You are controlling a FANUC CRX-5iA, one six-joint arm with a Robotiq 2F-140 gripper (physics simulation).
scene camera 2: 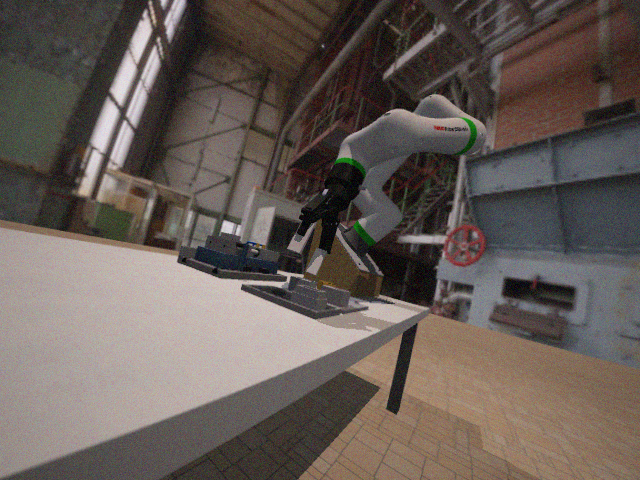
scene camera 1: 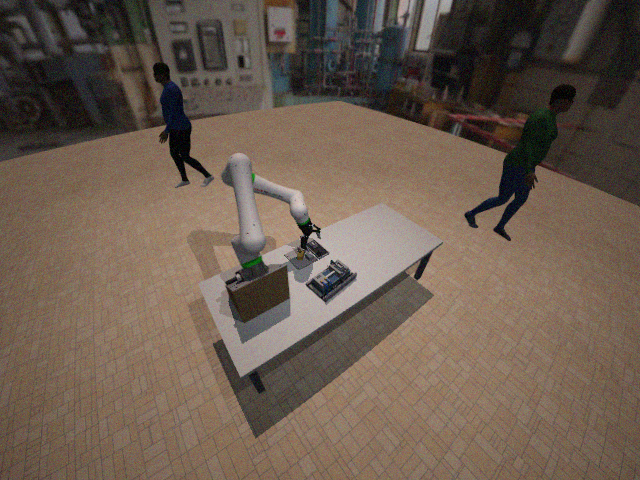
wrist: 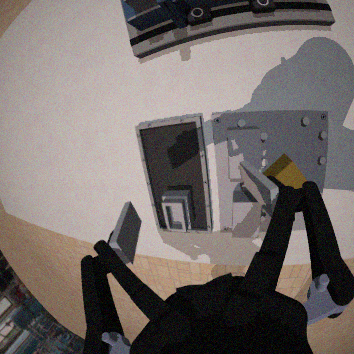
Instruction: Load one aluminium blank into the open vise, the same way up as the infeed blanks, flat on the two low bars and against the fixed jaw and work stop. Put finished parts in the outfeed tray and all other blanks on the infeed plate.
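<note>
The grey infeed plate holds two aluminium blanks in a row along its left side in the wrist view. A yellow block is there too, turned at an angle, partly hidden by the right finger. The dark outfeed tray beside the plate holds a stepped grey part at its near end. My gripper is open and empty above tray and plate. The blue and grey vise is cut off in the wrist view; its seat is unclear.
The arm stands on a brown pedestal box at one end of the white table. A person in blue and a person in green are on the floor away from the table.
</note>
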